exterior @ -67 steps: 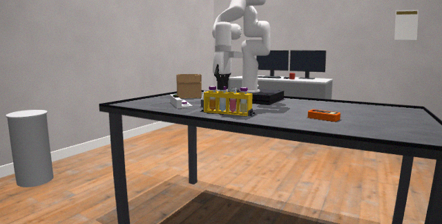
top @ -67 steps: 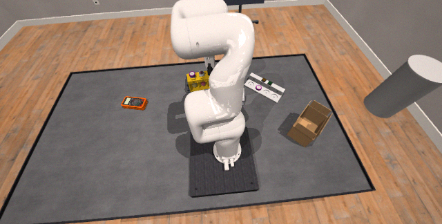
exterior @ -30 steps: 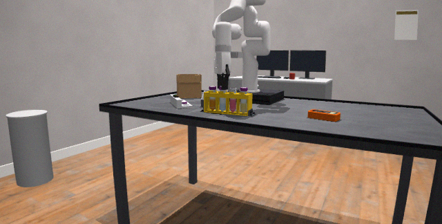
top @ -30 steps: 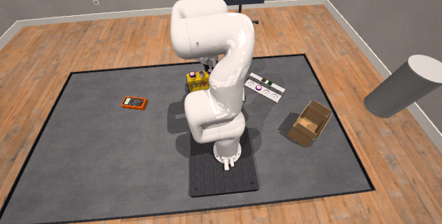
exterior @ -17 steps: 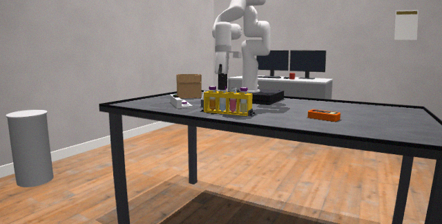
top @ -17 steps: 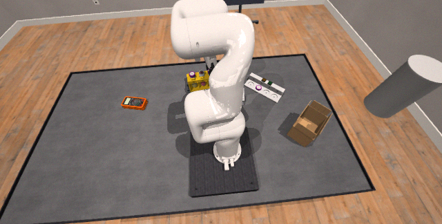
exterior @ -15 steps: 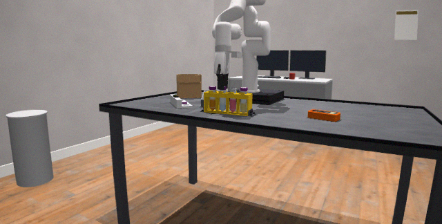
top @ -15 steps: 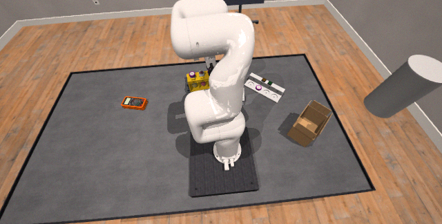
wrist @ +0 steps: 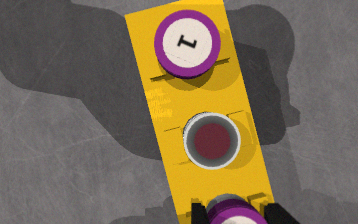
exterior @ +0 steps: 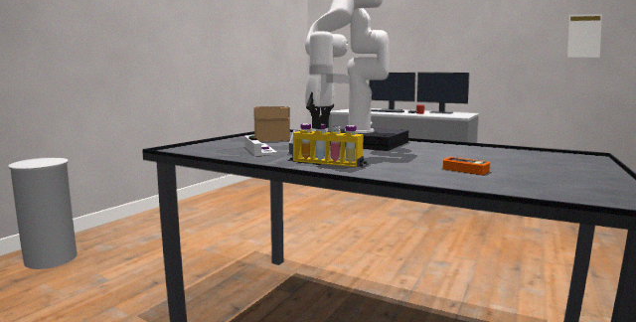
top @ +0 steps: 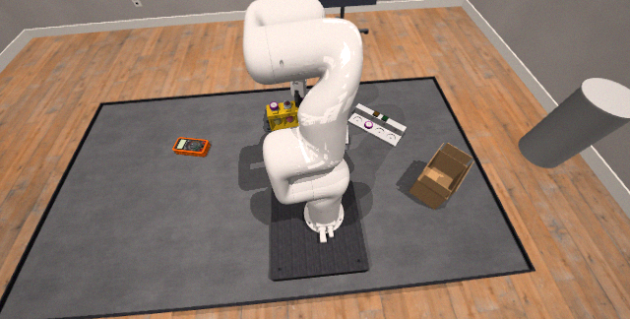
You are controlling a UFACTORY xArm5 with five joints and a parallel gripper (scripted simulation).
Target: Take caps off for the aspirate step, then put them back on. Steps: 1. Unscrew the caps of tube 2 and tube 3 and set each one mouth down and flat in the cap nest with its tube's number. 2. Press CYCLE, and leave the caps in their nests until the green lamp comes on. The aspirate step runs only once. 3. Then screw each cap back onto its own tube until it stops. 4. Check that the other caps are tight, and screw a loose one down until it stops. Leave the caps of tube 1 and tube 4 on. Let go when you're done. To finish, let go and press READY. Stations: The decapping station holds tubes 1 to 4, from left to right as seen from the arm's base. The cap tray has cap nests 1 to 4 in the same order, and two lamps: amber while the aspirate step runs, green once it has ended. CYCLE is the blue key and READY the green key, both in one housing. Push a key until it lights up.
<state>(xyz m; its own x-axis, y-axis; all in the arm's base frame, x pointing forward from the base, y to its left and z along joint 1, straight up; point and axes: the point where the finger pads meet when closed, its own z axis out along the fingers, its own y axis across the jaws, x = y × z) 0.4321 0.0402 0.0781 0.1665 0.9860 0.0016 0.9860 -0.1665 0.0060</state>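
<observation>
My hand is 150 mm past the blue cycle key, 90 mm to the left of it and 60 mm above it. Also, from my hand: green ready key: 150 mm behind, 140 mm to the right, 60 mm below; then grey key housing: 130 mm behind, 110 mm to the right, 80 mm below.
</observation>
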